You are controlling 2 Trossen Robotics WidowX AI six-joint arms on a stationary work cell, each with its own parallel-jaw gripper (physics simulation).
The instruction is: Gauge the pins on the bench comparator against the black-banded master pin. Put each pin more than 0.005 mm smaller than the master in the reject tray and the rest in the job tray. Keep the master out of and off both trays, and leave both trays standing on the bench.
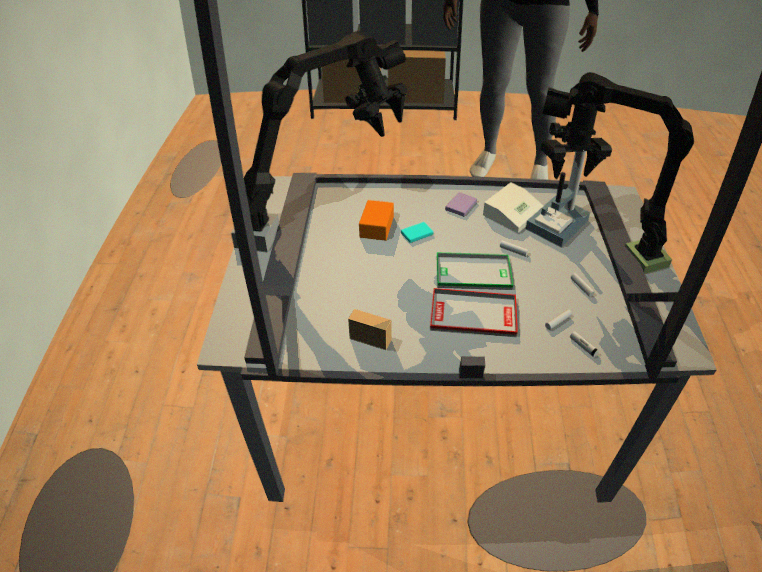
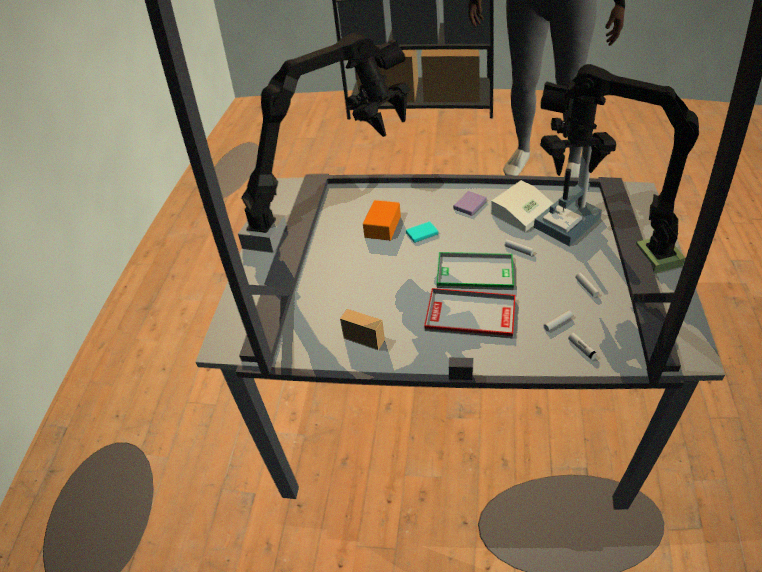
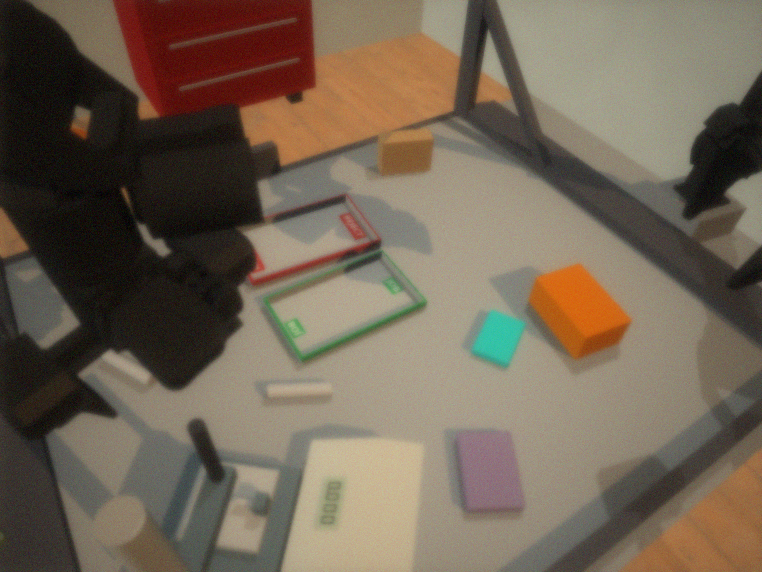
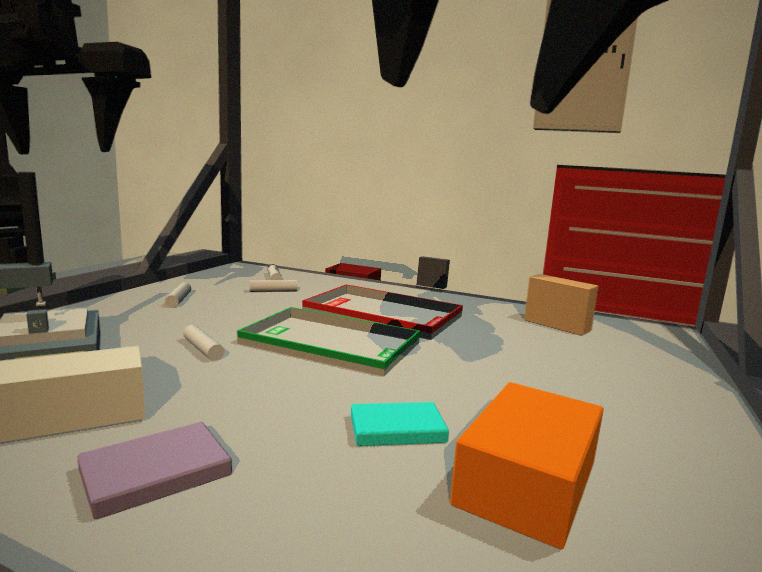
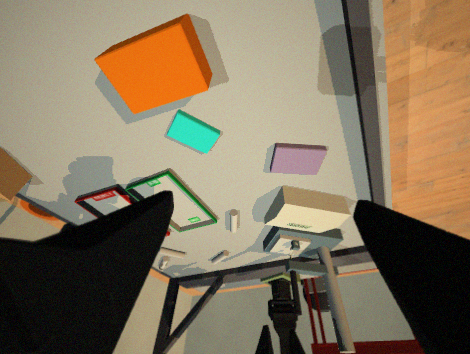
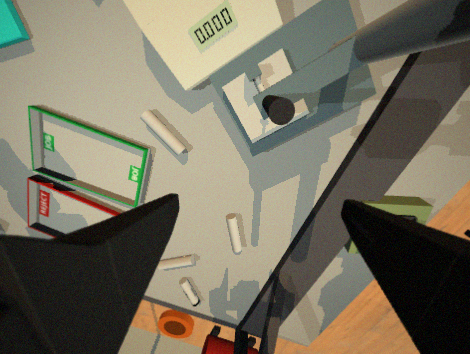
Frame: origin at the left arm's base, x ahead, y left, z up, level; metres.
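Seen in the pictures: left gripper, fingertip midpoint: (image 1: 391,129) (image 2: 394,129) (image 3: 706,251) (image 4: 475,98) (image 5: 263,203); right gripper, fingertip midpoint: (image 1: 570,177) (image 2: 574,173) (image 4: 64,153) (image 5: 279,327) (image 6: 260,204); left arm's base, origin of the base link: (image 1: 254,223) (image 2: 261,224); right arm's base, origin of the base link: (image 1: 649,251) (image 2: 661,249) (image 5: 280,282).
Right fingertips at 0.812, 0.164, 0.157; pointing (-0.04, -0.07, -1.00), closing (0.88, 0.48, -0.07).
Observation:
Offsets run from my right fingertips to a thing's middle, as dx, dy, dz. "*": to the spot under its first point.
The black-banded master pin {+0.065, -0.380, -0.201} (image 1: 583,344) (image 2: 582,346) (image 6: 189,291) lies near the front right of the bench. Three plain pins lie apart: one beside the job tray (image 1: 514,248) (image 6: 164,132), one at the right (image 1: 582,285) (image 6: 233,233), one near the master {+0.002, -0.313, -0.201} (image 1: 558,320) (image 2: 558,321). The green job tray {-0.218, -0.184, -0.202} (image 1: 473,286) (image 2: 475,285) and red reject tray {-0.202, -0.329, -0.202} (image 1: 473,331) (image 2: 470,332) stand empty, side by side. The comparator {* -0.005, -0.013, -0.180} (image 1: 557,234) (image 2: 566,233) has no pin visible on its stage; its display {* -0.108, +0.080, -0.173} (image 6: 213,26) reads 0.000. My right gripper (image 1: 576,174) (image 6: 260,204) is open above the comparator. My left gripper (image 1: 392,127) (image 5: 263,203) is open, high behind the bench.
An orange block {-0.500, -0.051, -0.186} (image 1: 376,219), a turquoise block {-0.387, -0.059, -0.204} (image 1: 417,232) and a purple block {-0.283, +0.097, -0.204} (image 1: 461,203) lie toward the back. A tan block {-0.423, -0.454, -0.177} (image 1: 369,329) stands front left. The cream display box {* -0.136, +0.069, -0.167} (image 1: 512,206) adjoins the comparator, whose upright post {* +0.033, +0.112, -0.081} (image 2: 584,178) rises near my right gripper. Dark frame posts flank the bench.

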